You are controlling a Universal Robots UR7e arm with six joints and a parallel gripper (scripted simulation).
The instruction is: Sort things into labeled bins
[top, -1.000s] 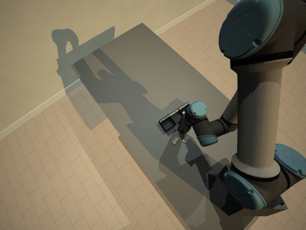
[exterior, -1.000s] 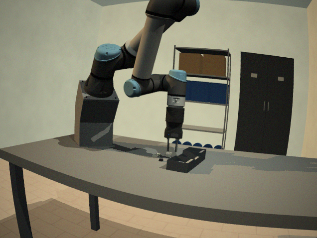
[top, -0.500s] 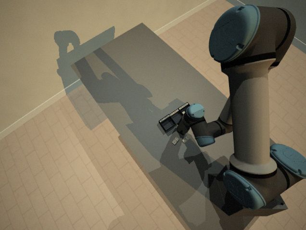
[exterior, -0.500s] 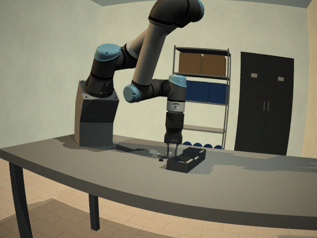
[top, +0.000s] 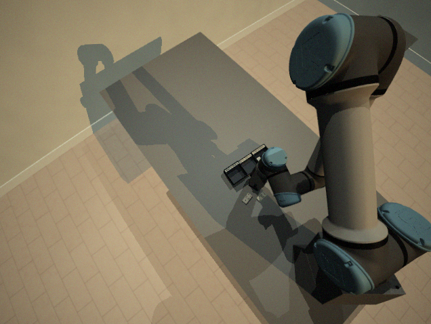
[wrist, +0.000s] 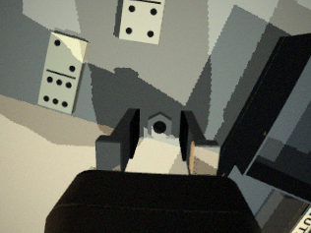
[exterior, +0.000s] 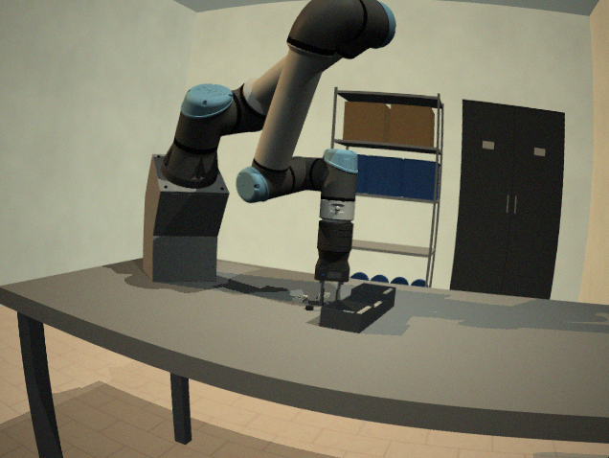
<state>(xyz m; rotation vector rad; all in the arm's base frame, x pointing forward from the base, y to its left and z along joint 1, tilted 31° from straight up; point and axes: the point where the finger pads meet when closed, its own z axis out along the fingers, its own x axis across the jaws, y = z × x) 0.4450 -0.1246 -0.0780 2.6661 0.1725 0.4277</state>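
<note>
Now: hand 2 cm above the pale hex nut. Round my hand: dark hex nut: 4 cm behind, 5 cm to the right, 2 cm below.
</note>
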